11 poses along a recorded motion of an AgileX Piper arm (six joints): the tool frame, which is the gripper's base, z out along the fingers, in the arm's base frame.
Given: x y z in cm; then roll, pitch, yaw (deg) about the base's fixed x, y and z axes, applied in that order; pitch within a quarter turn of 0, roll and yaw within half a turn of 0.
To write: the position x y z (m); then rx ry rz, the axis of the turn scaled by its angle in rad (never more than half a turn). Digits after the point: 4 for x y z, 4 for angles.
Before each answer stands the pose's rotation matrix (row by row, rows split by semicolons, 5 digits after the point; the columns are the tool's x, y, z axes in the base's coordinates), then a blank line. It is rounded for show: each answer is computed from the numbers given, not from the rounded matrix.
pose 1, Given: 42.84 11.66 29.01 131.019 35.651 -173.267
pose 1, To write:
-0.80698 -0.51367 0.29143; -0.09527 0.60023 0.79414; -0.58285 0.61309 -0.53331

0.4284 0.1166 0.2901 -0.4822 2.3285 1.1143
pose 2, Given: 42.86 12.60 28.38 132.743 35.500 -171.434
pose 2, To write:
-0.80503 -0.52281 0.28034; -0.12126 0.60762 0.78492; -0.58070 0.59789 -0.55255

0.4286 0.1260 0.2838 -0.5092 2.3442 1.0932
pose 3, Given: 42.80 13.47 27.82 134.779 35.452 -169.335
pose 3, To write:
-0.80053 -0.53496 0.27013; -0.15076 0.61601 0.77318; -0.58002 0.57823 -0.57378

0.4280 0.1347 0.2782 -0.5410 2.3592 1.0662
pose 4, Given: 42.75 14.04 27.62 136.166 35.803 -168.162
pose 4, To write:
-0.79378 -0.54452 0.27094; -0.16638 0.62289 0.76441; -0.58500 0.56170 -0.58504

0.4275 0.1404 0.2762 -0.5594 2.3622 1.0436
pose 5, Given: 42.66 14.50 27.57 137.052 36.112 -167.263
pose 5, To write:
-0.78799 -0.55306 0.27057; -0.17812 0.62543 0.75968; -0.58937 0.55043 -0.59134

0.4266 0.1450 0.2757 -0.5748 2.3622 1.0299
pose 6, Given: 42.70 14.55 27.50 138.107 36.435 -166.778
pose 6, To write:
-0.78320 -0.55633 0.27765; -0.18402 0.63395 0.75116; -0.59391 0.53722 -0.59889

0.4270 0.1455 0.2750 -0.5801 2.3631 1.0094
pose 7, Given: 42.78 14.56 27.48 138.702 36.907 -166.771
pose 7, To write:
-0.77839 -0.55774 0.28816; -0.18299 0.64065 0.74571; -0.60052 0.52772 -0.60074

0.4278 0.1456 0.2748 -0.5786 2.3587 0.9947
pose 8, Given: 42.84 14.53 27.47 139.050 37.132 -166.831
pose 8, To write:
-0.77628 -0.55730 0.29462; -0.18163 0.64528 0.74204; -0.60365 0.52252 -0.60215

0.4284 0.1453 0.2747 -0.5760 2.3571 0.9858
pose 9, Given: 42.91 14.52 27.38 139.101 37.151 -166.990
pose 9, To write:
-0.77659 -0.55541 0.29737; -0.17943 0.64745 0.74068; -0.60392 0.52185 -0.60246

0.4291 0.1452 0.2738 -0.5724 2.3573 0.9834
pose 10, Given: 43.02 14.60 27.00 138.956 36.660 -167.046
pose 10, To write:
-0.78178 -0.55115 0.29165; -0.17983 0.64712 0.74087; -0.59707 0.52675 -0.60502

0.4302 0.1460 0.2700 -0.5698 2.3650 0.9881
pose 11, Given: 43.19 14.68 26.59 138.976 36.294 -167.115
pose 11, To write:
-0.78570 -0.54698 0.28896; -0.17973 0.64880 0.73943; -0.59193 0.52903 -0.60807

0.4319 0.1468 0.2659 -0.5664 2.3715 0.9887
